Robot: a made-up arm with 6 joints. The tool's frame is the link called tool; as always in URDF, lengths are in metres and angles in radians. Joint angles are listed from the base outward. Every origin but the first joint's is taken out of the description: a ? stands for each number. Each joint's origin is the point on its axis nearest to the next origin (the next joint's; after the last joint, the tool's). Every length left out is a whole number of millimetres.
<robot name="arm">
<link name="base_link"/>
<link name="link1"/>
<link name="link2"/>
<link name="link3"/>
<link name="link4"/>
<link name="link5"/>
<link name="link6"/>
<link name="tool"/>
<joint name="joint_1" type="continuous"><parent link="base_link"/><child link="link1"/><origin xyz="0 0 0.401" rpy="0 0 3.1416"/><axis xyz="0 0 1"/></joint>
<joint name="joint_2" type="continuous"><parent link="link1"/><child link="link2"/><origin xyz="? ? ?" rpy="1.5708 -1.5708 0"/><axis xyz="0 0 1"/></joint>
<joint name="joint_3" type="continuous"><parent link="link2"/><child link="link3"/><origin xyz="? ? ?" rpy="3.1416 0 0"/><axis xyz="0 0 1"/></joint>
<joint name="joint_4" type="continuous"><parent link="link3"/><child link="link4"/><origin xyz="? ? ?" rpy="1.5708 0 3.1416"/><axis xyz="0 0 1"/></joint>
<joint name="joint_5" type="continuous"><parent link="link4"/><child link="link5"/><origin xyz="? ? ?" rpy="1.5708 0 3.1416"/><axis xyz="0 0 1"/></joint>
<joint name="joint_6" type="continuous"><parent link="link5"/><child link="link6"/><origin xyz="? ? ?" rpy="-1.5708 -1.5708 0"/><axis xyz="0 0 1"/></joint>
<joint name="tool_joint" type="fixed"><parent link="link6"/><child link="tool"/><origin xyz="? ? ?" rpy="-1.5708 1.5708 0"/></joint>
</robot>
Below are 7 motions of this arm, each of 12 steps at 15 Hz.
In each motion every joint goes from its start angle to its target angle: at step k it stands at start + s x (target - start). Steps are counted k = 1, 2, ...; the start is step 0. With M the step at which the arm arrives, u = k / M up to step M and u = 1 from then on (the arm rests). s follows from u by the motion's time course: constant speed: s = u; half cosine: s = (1 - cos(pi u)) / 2; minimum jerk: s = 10 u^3 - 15 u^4 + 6 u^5.
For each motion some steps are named. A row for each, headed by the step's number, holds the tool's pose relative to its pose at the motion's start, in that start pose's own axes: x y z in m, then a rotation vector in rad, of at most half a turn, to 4 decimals.
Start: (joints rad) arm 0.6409 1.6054 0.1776 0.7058 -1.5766 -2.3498
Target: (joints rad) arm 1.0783 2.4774 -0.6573 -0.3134 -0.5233 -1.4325
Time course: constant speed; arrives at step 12
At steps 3, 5, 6, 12:
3: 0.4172 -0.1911 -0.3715 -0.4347 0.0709 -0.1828
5: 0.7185 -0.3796 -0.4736 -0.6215 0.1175 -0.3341
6: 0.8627 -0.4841 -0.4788 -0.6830 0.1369 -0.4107
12: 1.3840 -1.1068 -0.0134 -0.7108 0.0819 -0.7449

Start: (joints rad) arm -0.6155 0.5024 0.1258 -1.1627 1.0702 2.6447
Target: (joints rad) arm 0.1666 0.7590 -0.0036 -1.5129 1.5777 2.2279
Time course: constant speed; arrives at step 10
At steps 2, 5, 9, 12:
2: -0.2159 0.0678 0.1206 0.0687 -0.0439 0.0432
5: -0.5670 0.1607 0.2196 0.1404 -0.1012 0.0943
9: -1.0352 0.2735 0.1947 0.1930 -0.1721 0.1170
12: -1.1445 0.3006 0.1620 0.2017 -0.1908 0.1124

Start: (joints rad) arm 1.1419 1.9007 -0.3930 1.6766 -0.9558 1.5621
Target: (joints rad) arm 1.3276 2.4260 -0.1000 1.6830 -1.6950 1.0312
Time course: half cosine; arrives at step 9
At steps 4, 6, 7, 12:
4: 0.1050 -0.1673 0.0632 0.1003 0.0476 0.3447
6: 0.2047 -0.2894 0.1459 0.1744 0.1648 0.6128
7: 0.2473 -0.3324 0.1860 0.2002 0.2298 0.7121
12: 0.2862 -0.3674 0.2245 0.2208 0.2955 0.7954

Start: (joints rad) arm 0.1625 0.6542 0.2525 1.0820 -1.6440 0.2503
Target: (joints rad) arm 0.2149 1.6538 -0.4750 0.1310 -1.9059 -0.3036
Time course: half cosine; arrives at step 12
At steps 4, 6, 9, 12:
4: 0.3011 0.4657 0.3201 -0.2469 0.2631 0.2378
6: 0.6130 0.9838 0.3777 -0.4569 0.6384 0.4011
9: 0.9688 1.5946 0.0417 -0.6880 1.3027 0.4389
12: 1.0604 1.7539 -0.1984 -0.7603 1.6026 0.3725

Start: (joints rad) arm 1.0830 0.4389 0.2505 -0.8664 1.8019 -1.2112
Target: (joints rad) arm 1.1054 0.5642 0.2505 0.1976 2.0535 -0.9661
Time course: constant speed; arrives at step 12
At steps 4, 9, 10, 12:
4: 0.0344 -0.0435 0.0060 -0.0051 0.3031 0.1781
9: 0.0578 -0.0861 -0.0250 0.0546 0.6529 0.4106
10: 0.0583 -0.0931 -0.0353 0.0760 0.7184 0.4571
12: 0.0541 -0.1053 -0.0591 0.1289 0.8445 0.5493

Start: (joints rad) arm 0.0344 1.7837 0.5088 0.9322 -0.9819 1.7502
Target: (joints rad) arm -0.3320 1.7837 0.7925 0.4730 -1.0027 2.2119
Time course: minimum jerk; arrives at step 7
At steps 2, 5, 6, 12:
2: 0.0382 0.0525 -0.0652 0.0333 -0.0700 -0.0250
5: 0.2627 0.3651 -0.3096 0.1998 -0.3611 -0.2251
6: 0.3052 0.4255 -0.3376 0.2297 -0.3988 -0.2705
12: 0.3134 0.4372 -0.3425 0.2355 -0.4055 -0.2795

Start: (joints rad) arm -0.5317 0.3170 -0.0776 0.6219 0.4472 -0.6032
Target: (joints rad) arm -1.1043 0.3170 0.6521 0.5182 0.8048 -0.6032
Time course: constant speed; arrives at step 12
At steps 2, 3, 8, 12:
2: -0.0357 -0.1286 0.1398 -0.0229 -0.1732 -0.0629
3: -0.0644 -0.1900 0.2104 -0.0417 -0.2586 -0.0931
8: -0.3046 -0.4419 0.5593 -0.2090 -0.6655 -0.2255
12: -0.5843 -0.5430 0.8186 -0.4267 -0.9531 -0.2990

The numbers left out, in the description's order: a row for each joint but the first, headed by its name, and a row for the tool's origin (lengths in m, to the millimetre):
joint_2: 0 0 0
joint_3: 0.853 0 0
joint_4: 0 -1.163 0
joint_5: 0 0.254 0
joint_6: 0 0 0
tool: 0 0 0

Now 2 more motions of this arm.
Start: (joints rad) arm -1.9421 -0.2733 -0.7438 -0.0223 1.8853 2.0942
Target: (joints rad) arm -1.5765 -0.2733 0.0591 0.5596 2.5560 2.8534
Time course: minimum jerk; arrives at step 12
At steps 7, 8, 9, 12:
7: 0.6941 -0.0916 0.2439 -0.1017 0.4757 -0.9099
8: 0.8311 -0.1607 0.2621 -0.1073 0.6478 -1.0539
9: 0.9324 -0.2228 0.2655 -0.1059 0.7946 -1.1512
12: 1.0258 -0.2890 0.2592 -0.0988 0.9465 -1.2328

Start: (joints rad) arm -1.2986 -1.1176 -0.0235 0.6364 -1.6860 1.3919
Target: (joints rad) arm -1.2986 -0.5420 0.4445 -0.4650 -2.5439 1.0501
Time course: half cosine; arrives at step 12
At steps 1, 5, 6, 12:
1: 0.0053 -0.0089 0.0029 0.0025 -0.0153 0.0192
5: 0.1283 -0.1850 0.0918 -0.0036 -0.2948 0.4330
6: 0.1776 -0.2439 0.1378 -0.0344 -0.3783 0.5874
12: 0.3738 -0.4355 0.3716 -0.3074 -0.6029 1.1436

